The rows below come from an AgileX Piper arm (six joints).
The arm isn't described. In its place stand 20 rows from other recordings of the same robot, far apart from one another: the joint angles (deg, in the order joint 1, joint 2, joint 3, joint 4, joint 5, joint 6), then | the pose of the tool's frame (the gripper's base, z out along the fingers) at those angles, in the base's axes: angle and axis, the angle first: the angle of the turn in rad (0 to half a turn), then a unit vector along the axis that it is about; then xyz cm.
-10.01, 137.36, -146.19, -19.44, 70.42, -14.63 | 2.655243 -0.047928 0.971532 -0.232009 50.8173 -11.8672 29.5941
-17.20, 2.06, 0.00, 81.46, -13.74, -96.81 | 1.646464 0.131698 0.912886 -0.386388 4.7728 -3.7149 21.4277
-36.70, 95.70, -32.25, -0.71, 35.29, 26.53 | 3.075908 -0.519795 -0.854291 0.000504 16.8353 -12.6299 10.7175
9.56, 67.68, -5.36, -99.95, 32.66, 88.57 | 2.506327 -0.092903 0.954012 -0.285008 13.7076 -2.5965 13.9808
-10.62, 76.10, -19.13, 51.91, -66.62, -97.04 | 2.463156 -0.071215 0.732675 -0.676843 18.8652 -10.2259 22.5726
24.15, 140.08, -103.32, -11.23, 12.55, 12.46 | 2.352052 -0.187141 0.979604 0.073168 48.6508 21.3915 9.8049
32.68, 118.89, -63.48, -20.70, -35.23, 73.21 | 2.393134 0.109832 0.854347 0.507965 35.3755 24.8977 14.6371
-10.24, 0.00, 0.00, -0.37, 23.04, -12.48 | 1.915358 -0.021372 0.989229 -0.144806 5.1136 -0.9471 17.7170
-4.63, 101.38, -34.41, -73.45, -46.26, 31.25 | 2.209967 -0.408432 0.883880 0.227902 28.1086 4.0465 13.4477
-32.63, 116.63, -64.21, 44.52, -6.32, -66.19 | 2.450485 0.107826 0.967759 -0.227633 34.4360 -22.8822 12.6593
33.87, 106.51, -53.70, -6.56, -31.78, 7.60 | 1.944286 -0.286551 0.924458 0.251528 32.0090 22.1443 18.6406
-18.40, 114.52, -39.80, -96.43, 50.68, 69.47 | 3.083802 0.008890 0.884734 -0.466011 25.0465 -15.7044 8.4958
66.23, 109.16, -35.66, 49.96, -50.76, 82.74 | 2.645013 0.525611 0.686957 0.501820 17.2230 25.7181 11.4887
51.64, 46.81, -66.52, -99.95, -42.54, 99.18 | 1.866365 -0.641218 0.454928 0.617965 2.6232 13.0791 49.8470
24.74, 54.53, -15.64, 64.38, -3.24, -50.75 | 2.182050 -0.082184 0.984617 0.154192 15.1466 6.4688 20.5000
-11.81, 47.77, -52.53, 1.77, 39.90, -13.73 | 2.118055 -0.010544 0.993848 -0.110252 15.7840 -3.1161 37.6548
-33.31, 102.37, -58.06, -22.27, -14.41, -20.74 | 2.223880 -0.102480 0.939359 -0.327267 32.8649 -20.5695 20.9089
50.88, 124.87, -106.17, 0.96, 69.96, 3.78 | 3.050730 -0.397105 0.917196 0.032529 28.4079 35.1580 20.4143
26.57, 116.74, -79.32, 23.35, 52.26, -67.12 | 2.941282 -0.637288 0.757746 0.140302 34.1948 20.2901 15.6303
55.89, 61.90, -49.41, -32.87, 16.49, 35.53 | 2.050574 -0.377860 0.888083 0.261782 14.4069 18.7710 34.6509
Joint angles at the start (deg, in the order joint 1, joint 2, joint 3, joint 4, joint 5, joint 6):
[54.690 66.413 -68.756 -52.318 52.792 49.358]
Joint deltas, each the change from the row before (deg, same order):
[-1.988 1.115 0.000 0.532 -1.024 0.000]
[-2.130 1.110 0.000 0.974 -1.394 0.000]
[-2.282 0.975 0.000 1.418 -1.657 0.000]
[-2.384 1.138 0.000 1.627 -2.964 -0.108]
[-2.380 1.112 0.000 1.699 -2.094 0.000]
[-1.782 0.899 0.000 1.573 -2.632 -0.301]
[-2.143 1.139 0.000 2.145 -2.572 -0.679]
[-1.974 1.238 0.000 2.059 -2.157 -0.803]
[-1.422 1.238 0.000 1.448 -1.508 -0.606]
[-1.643 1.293 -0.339 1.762 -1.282 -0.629]
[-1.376 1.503 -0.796 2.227 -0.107 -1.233]
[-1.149 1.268 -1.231 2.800 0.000 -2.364]
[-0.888 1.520 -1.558 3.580 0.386 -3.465]
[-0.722 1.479 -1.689 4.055 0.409 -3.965]
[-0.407 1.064 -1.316 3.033 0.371 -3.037]
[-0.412 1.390 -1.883 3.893 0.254 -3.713]
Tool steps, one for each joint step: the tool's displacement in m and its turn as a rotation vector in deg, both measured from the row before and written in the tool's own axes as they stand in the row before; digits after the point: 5 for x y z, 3 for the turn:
[0.00084 -0.00159 0.00929 0.905 0.816 0.447]
[0.00086 -0.00170 0.00966 0.525 0.853 0.837]
[0.00069 -0.00255 0.00935 0.230 0.827 1.341]
[-0.00034 -0.00128 0.01046 -0.712 0.173 1.425]
[0.00055 -0.00314 0.01031 -0.052 0.677 1.706]
[-0.00046 -0.00116 0.00808 -0.931 -0.046 1.242]
[0.00031 -0.00253 0.00998 -0.710 0.395 1.453]
[0.00087 -0.00285 0.01022 -0.438 0.598 1.258]
[0.00145 -0.00196 0.00937 -0.164 0.694 0.791]
[0.00001 -0.00338 0.00924 0.036 0.659 1.299]
[-0.00007 -0.00295 0.00914 0.420 1.389 1.087]
[-0.00247 -0.00179 0.00646 -0.124 1.037 0.561]
[-0.00238 0.00009 0.00694 -0.508 1.497 0.007]
[-0.00284 0.00125 0.00615 -1.014 1.449 -0.146]
[-0.00239 0.00155 0.00402 -0.949 0.989 -0.244]
[-0.00427 0.00290 0.00469 -1.571 0.832 -0.177]

